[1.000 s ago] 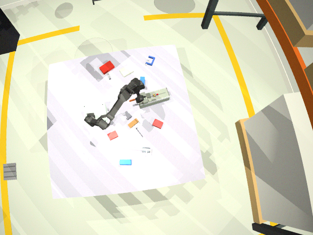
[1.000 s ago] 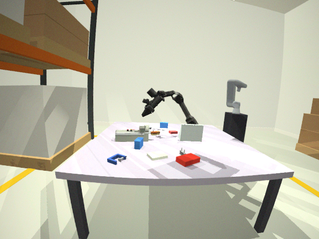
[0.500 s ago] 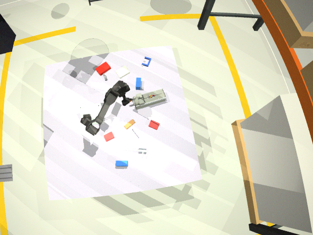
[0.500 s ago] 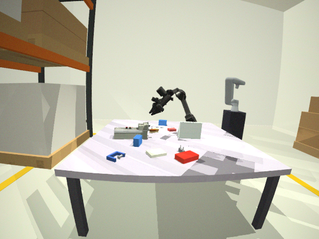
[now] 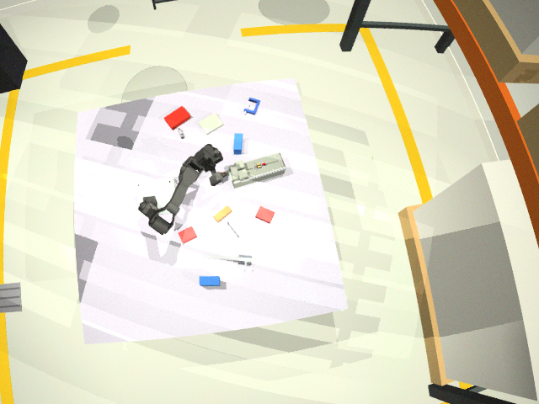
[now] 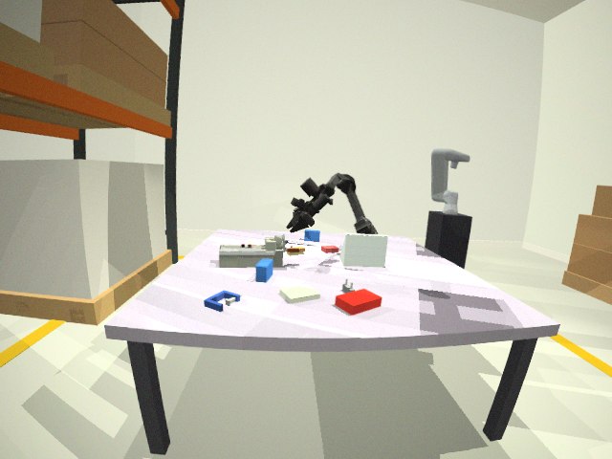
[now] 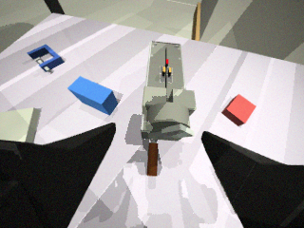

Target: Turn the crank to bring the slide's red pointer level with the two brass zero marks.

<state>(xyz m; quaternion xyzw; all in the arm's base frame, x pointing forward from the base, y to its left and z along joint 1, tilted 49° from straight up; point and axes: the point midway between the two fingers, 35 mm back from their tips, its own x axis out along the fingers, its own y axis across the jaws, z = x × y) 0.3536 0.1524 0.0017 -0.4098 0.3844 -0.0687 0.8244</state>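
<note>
Right now my gripper tip is 80 mm above the crank and 10 mm to the left of it. Round my gripper tip: red pointer: 190 mm ahead, 70 mm below, 20 mm to the left; orange-brown crank handle: 90 mm below, 20 mm behind, 10 mm to the right; brown block: 190 mm to the right, 140 mm below, 30 mm behind.
</note>
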